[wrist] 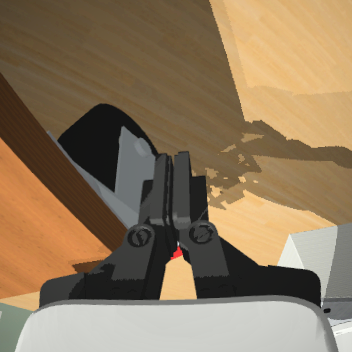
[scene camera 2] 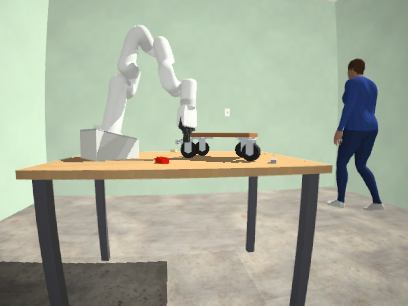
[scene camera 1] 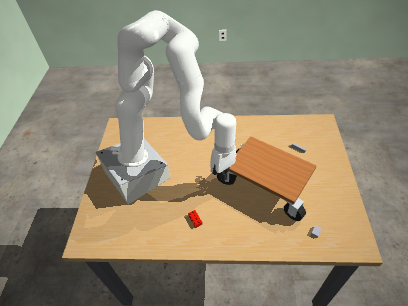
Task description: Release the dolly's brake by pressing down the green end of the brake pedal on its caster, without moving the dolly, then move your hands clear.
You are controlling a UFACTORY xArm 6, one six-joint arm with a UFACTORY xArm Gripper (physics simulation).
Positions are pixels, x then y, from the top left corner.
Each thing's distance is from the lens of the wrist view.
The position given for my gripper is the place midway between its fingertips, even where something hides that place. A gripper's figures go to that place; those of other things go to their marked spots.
my gripper (wrist: 176, 171): 0.14 m
dolly (wrist: 75, 197): 0.10 m
